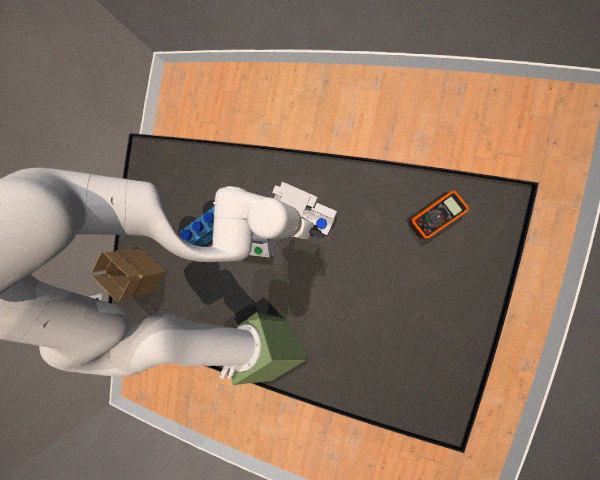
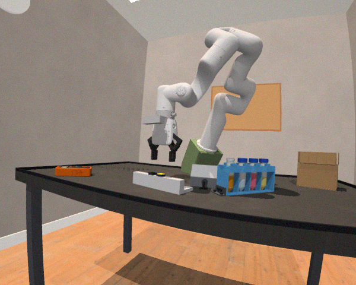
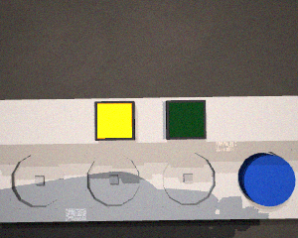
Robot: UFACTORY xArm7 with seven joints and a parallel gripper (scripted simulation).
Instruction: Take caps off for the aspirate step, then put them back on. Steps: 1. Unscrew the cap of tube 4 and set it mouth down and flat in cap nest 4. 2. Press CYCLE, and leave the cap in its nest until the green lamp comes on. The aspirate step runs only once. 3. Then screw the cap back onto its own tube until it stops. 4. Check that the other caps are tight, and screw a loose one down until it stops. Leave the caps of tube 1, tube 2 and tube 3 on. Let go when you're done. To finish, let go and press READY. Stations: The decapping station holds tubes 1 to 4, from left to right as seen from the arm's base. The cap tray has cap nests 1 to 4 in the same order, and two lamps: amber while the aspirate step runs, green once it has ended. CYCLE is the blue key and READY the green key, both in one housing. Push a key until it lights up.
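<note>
The blue cap is 9 cm below my hand, 5 cm to the right of it and 2 cm ahead of it. Also, from my hand: blue cycle key: 16 cm to the left, 14 cm behind, 4 cm below; key housing: 14 cm to the left, 11 cm behind, 5 cm below; green ready key: 13 cm behind, 12 cm to the left, 4 cm below.
</note>
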